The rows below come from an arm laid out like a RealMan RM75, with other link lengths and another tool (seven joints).
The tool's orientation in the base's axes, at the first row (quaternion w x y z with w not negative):
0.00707 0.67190 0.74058 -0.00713
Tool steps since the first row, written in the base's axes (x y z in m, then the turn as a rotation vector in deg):
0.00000 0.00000 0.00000 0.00 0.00 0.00
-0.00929 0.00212 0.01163 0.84 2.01 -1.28
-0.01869 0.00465 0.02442 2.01 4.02 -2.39
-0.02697 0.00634 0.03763 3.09 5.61 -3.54
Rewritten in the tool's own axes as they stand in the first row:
0.00000 0.00000 0.00000 0.00 0.00 0.00
0.00278 -0.00905 -0.01168 1.94 1.03 1.24
0.00595 -0.01818 -0.02453 3.85 2.39 2.31
0.00817 -0.02627 -0.03777 5.35 3.62 3.43

